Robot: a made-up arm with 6 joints.
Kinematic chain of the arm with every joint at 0, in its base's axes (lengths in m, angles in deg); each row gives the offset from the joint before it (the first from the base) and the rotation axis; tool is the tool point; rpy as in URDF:
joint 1: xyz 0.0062 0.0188 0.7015 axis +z
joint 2: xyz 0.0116 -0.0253 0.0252 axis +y
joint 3: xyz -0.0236 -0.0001 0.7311 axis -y
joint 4: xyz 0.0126 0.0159 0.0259 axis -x
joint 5: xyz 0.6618 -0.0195 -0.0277 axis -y
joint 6: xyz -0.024 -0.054 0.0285 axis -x
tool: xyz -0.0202 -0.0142 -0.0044 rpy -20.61 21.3 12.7
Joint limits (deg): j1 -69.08..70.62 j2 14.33..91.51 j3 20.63..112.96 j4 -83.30..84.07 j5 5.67..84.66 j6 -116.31..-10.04
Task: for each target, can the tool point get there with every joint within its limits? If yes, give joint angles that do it. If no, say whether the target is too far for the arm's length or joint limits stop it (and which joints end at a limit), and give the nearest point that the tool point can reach.
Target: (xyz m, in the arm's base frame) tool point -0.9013 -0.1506 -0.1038
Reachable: no: joint limits stop it (at a limit: joint 1, joint 2, joint 3, joint 5, joint 6) | nearest point 0.2539 -0.8468 0.0978 | short by 1.364 m
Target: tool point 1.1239 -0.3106 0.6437
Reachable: yes | joints -12.68 65.60 30.45 -11.82 59.48 -46.18
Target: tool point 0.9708 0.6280 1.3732
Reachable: yes | joints 36.30 46.24 60.46 -18.67 27.78 -21.54
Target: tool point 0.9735 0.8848 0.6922
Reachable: yes | joints 45.45 75.37 53.59 8.86 41.29 -102.23
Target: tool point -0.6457 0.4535 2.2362
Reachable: no: too far | nearest point 0.0197 0.2150 2.0984 | short by 0.720 m
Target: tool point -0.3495 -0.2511 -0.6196
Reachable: no: joint limits stop it (at a limit: joint 1, joint 2, joint 3, joint 5) | nearest point 0.2743 -0.8240 0.0920 | short by 1.106 m
